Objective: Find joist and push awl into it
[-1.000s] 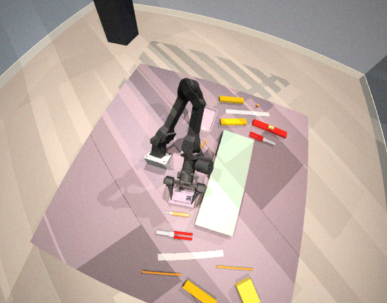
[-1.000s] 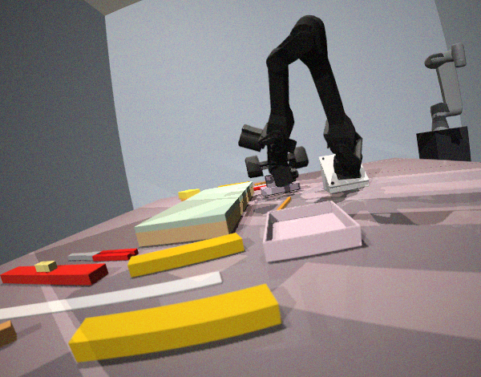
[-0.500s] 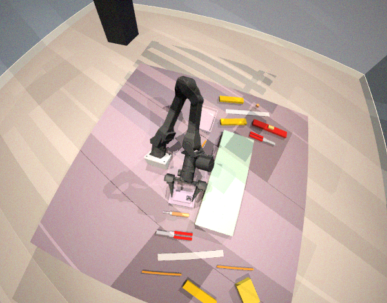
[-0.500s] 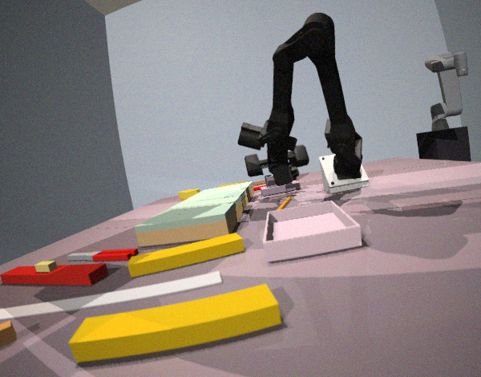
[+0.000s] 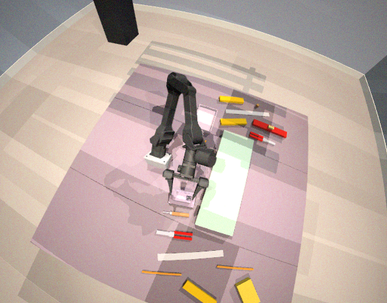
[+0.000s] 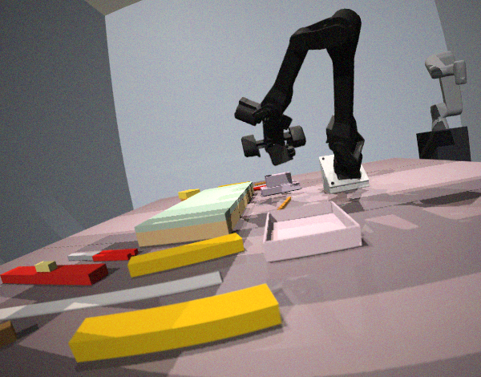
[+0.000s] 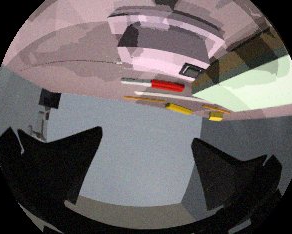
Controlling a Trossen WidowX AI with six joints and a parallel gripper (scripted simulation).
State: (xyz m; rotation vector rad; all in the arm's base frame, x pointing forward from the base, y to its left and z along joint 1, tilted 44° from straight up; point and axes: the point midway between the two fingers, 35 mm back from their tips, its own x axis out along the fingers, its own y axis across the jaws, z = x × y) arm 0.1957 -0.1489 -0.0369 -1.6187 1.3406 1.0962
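Now: the stud finder 8 cm below my gripper tip, 2 cm to the left of it and 1 cm ahead of it. The rest, counted from my gripper tip: red level 59 cm to the left, 36 cm ahead, 11 cm below; tray 49 cm to the left, 11 cm below, 5 cm behind; awl 12 cm below, 7 cm to the right, 1 cm behind.
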